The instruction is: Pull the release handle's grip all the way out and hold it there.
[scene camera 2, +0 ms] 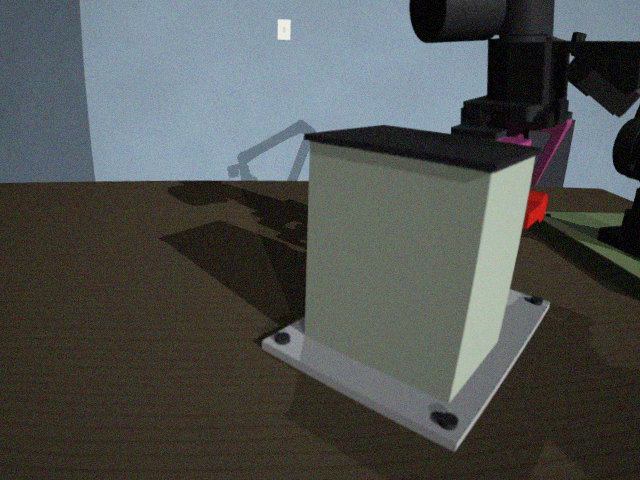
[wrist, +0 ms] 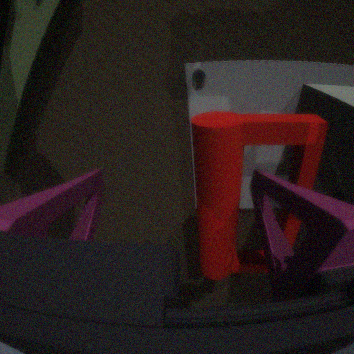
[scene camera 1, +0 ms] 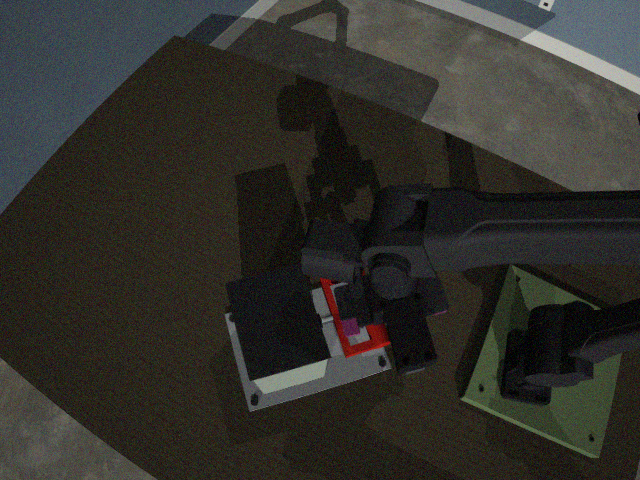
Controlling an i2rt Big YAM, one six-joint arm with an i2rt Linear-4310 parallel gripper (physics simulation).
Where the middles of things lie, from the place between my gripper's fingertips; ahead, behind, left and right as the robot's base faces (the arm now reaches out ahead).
Scene:
Now: the red release handle grip (scene camera 1: 378, 335) 70 mm ahead of my hand and 20 mm to the left of it. From my hand the other things lie so: grey base plate (scene camera 2: 446, 424) (110 mm ahead, 100 mm below, 40 mm to the left).

